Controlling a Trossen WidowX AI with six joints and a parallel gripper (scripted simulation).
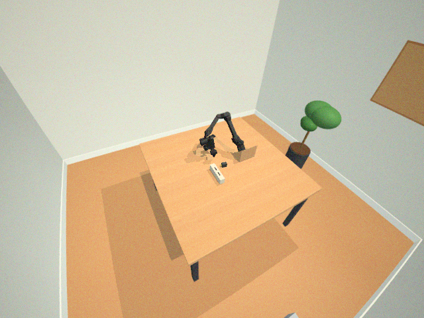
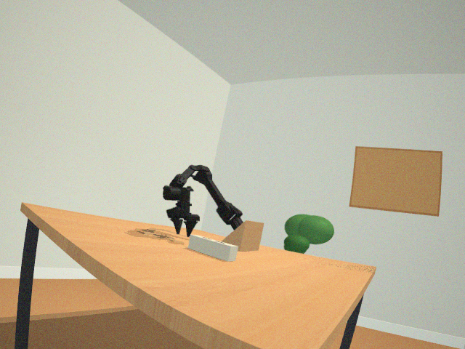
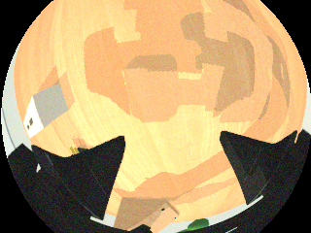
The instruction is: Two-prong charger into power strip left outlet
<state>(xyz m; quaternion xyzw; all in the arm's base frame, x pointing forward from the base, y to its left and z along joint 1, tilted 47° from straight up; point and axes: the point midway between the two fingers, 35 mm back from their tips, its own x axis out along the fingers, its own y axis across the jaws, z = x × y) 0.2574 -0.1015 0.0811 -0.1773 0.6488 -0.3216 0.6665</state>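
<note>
Right now my gripper tip is 160 mm to the right of the two-prong charger, 30 mm past it and 10 mm above it.
</note>
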